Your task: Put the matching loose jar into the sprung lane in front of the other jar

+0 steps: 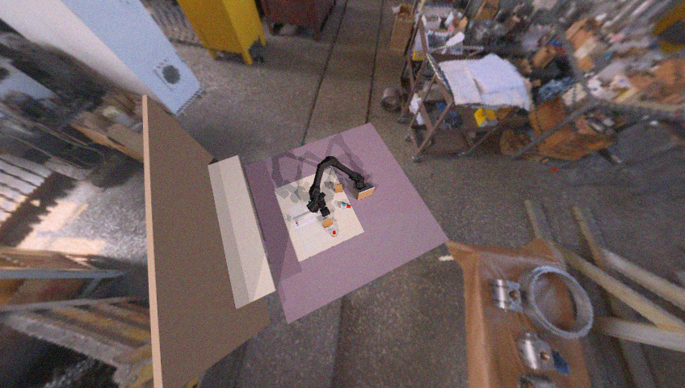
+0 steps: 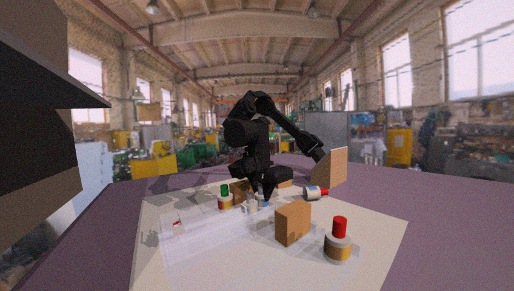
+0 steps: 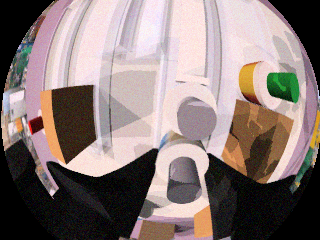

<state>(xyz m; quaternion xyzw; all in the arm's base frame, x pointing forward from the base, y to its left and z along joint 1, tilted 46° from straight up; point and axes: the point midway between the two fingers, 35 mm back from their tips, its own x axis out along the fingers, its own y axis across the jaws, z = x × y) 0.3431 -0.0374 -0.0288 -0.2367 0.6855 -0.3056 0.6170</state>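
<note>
Now: gripper tip 140 mm short of the clear sprung lane, 20 mm to the right of it and 20 mm above it. The rest, counted from my gripper tip: red mark: 230 mm ahead, 20 mm to the left, 30 mm above.
</note>
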